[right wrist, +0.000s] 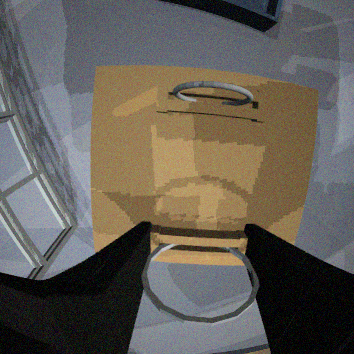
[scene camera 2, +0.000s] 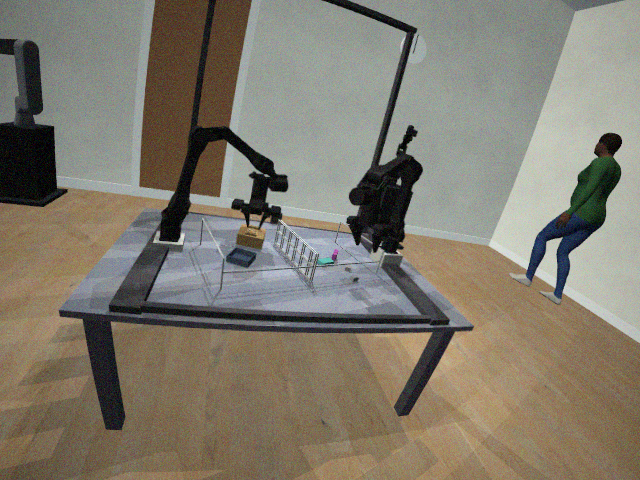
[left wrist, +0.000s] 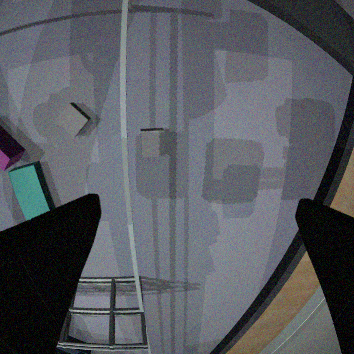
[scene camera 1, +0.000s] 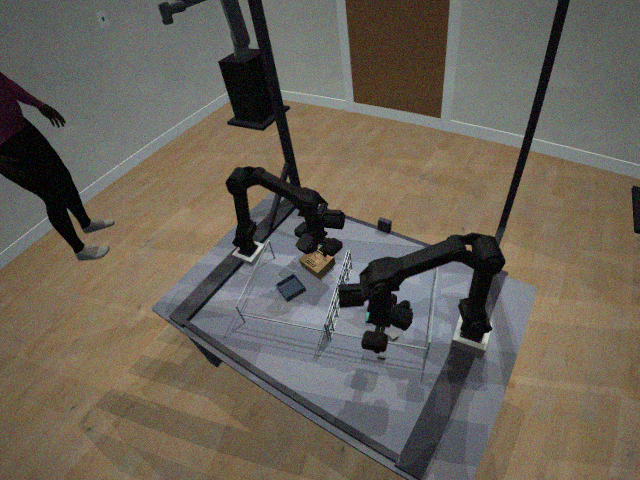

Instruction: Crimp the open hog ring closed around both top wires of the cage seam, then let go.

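Note:
My right gripper is shut on a grey hog ring at the near slot of the tan block. The ring's upper part is hard to make out against the block. A second open hog ring stands in the block's far slot. The cage seam, a wire ladder-like panel with paired top wires, stands to the right of the block in the scene views. My left gripper is open and empty, above the table right of the seam.
A blue tray lies in front of the tan block. A teal block, a magenta block and two grey cubes lie right of the seam. Thin cage wires run across both sides.

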